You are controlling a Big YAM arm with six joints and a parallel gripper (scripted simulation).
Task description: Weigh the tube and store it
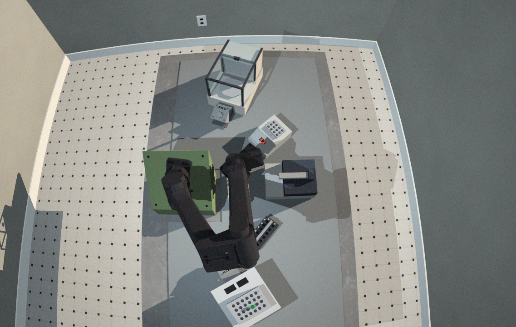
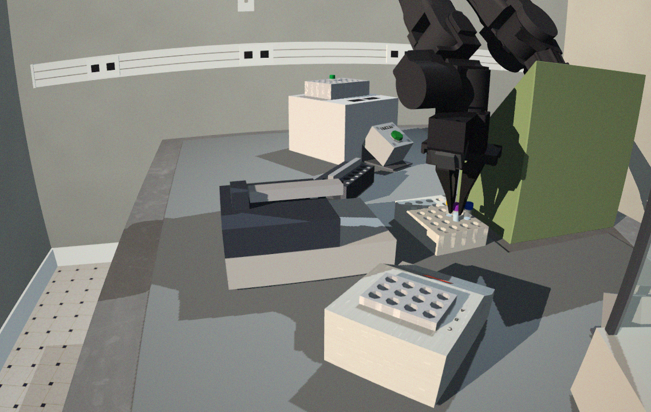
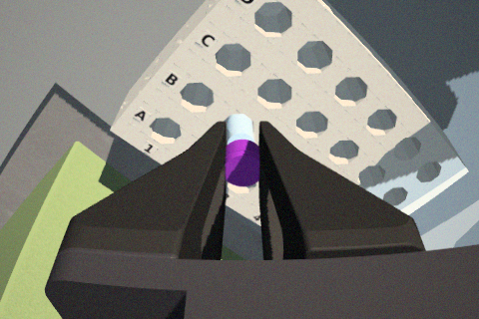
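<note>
Right now my hand is 1 cm short of the tube rack RK, 3 cm to the left of it and 3 cm above it. Round my hand: dry block DB 12 cm ahead, 21 cm to the left, 2 cm below; then spectrophotometer SP 22 cm ahead, 2 cm to the left, 2 cm above; then magnet block 12 cm ahead, 21 cm to the right, 3 cm below.
</note>
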